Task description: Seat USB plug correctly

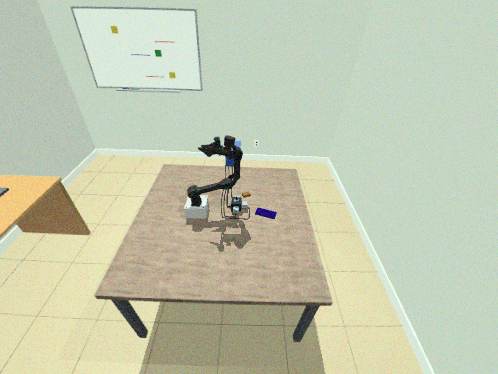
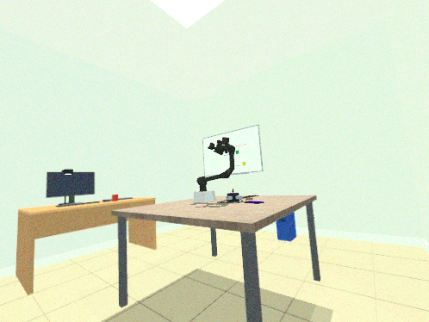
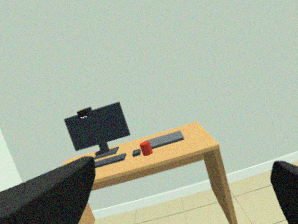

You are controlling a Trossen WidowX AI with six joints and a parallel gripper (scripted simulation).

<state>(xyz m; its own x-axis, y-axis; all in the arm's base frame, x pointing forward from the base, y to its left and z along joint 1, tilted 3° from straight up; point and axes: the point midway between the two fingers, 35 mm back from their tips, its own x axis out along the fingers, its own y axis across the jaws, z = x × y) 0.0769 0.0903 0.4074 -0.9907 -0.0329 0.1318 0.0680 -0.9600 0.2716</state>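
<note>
Right now the metal USB plug is 420 mm below my gripper tip, 250 mm ahead of it and 10 mm to the left of it. From my gripper tip the other things lie so: purple flat object: 510 mm below, 480 mm ahead, 20 mm to the right.
</note>
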